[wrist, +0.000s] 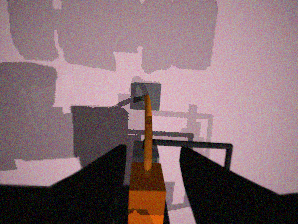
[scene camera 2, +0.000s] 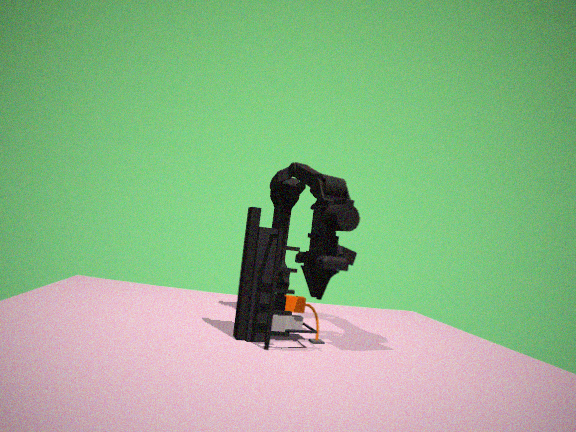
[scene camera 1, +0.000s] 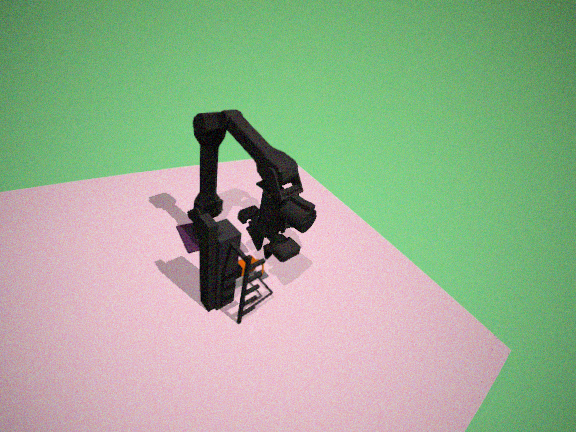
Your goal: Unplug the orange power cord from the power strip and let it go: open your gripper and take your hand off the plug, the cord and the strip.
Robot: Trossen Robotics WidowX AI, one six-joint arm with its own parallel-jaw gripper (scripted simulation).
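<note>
I can see my gripper [scene camera 2: 315,298]. The wrist gives me a sight of my gripper [wrist: 153,153] too, and here again is the gripper [scene camera 1: 262,254].
</note>
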